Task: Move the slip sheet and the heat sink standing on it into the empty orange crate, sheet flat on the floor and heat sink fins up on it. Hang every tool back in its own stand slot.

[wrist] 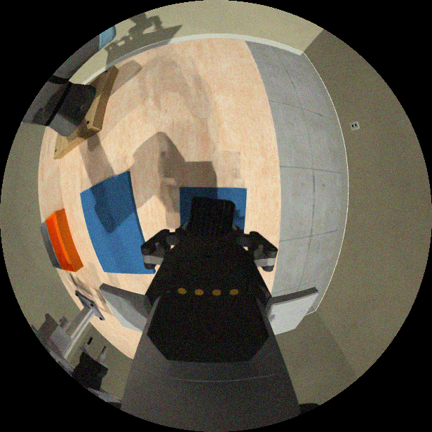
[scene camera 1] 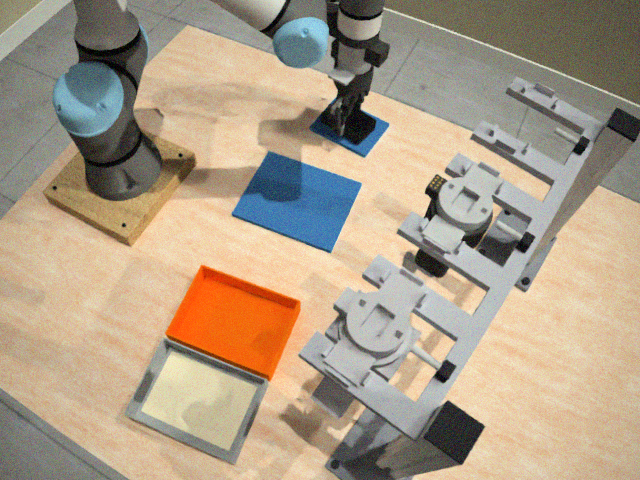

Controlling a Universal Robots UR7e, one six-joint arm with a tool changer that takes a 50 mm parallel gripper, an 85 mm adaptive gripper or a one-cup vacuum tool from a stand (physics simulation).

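Frame: origin at the arm's base, x back, y right, z up, level; centimetres.
Seen in the pictures: arm's base, origin of its link: (scene camera 1: 125,169).
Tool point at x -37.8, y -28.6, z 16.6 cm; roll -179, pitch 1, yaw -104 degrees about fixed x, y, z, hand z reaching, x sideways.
Offsets run from my tool point to a thing's top centre. "spot": to the spot under its first point. Level surfaces: height alone.
The black finned heat sink @(dx +0.0, dy +0.3, dz -15.8 cm) (scene camera 1: 362,127) (wrist: 212,212) is between the fingers of my adaptive gripper (scene camera 1: 353,112) (wrist: 211,231), which is shut on it. It is low over the small blue mat @(dz -19.1 cm) (scene camera 1: 367,146) (wrist: 240,198); whether it touches the mat I cannot tell. The cream slip sheet @(dx +4.6, dy +63.1, dz -19.6 cm) (scene camera 1: 199,395) lies flat in the grey tray @(spot: dx +5.5, dy +69.1, dz -19.8 cm) (scene camera 1: 178,431) in the scene view. The orange crate @(dx +4.2, dy +56.3, dz -15.8 cm) (scene camera 1: 232,320) (wrist: 64,242) stands empty against that tray. The tool stand (scene camera 1: 488,315) holds two tools @(spot: dx -18.5, dy +52.9, dz +14.7 cm) (scene camera 1: 379,322) @(spot: dx -23.8, dy +35.9, dz +14.7 cm) (scene camera 1: 465,204); its far slot is empty.
A larger blue mat (scene camera 1: 310,206) (wrist: 117,240) lies between the small mat and the orange crate. The arm's base stands on a wooden board (scene camera 1: 121,219) (wrist: 107,100) at the left. The stand's posts @(spot: dx -27.7, dy +61.4, dz +17.5 cm) (scene camera 1: 454,431) rise along the right side in the scene view.
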